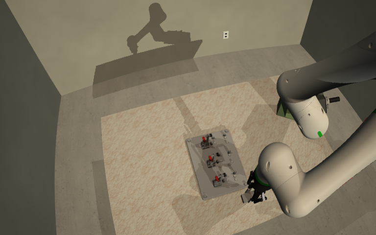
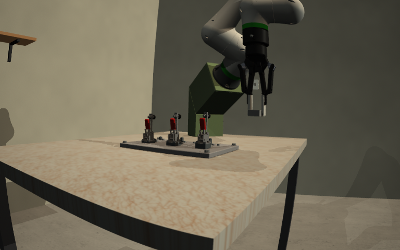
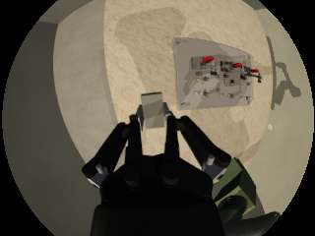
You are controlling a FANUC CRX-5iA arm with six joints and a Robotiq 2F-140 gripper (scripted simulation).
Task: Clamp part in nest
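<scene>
The grey fixture plate lies 15 cm ahead of my hand, 21 cm to the right of it and 15 cm below it. Round my hand: grey part (3 cm below).
</scene>
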